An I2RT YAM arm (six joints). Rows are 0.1 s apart.
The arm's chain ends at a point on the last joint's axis. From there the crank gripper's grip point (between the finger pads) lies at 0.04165 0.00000 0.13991 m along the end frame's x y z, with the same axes.
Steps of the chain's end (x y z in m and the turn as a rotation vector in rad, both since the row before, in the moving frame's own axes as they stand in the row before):
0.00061 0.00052 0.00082 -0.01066 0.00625 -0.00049
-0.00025 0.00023 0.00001 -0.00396 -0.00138 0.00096
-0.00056 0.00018 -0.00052 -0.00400 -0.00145 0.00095
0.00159 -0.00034 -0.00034 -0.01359 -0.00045 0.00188
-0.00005 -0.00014 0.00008 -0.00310 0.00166 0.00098
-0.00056 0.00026 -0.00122 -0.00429 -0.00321 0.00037
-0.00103 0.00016 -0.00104 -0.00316 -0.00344 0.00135
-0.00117 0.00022 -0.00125 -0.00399 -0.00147 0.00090
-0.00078 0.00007 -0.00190 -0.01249 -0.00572 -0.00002
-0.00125 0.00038 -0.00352 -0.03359 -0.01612 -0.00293
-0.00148 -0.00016 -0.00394 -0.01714 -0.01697 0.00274
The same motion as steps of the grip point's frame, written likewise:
0.00148 0.00199 0.00055 -0.01066 0.00625 -0.00049
-0.00044 0.00082 0.00007 -0.00396 -0.00138 0.00096
-0.00076 0.00078 -0.00046 -0.00400 -0.00145 0.00095
0.00153 0.00164 -0.00033 -0.01359 -0.00045 0.00188
0.00018 0.00033 0.00001 -0.00310 0.00166 0.00098
-0.00101 0.00088 -0.00109 -0.00429 -0.00321 0.00037
-0.00151 0.00066 -0.00090 -0.00316 -0.00344 0.00135
-0.00138 0.00082 -0.00119 -0.00399 -0.00147 0.00090
-0.00158 0.00182 -0.00167 -0.01249 -0.00572 -0.00002
-0.00350 0.00497 -0.00294 -0.03359 -0.01612 -0.00293
-0.00386 0.00235 -0.00327 -0.01714 -0.01697 0.00274

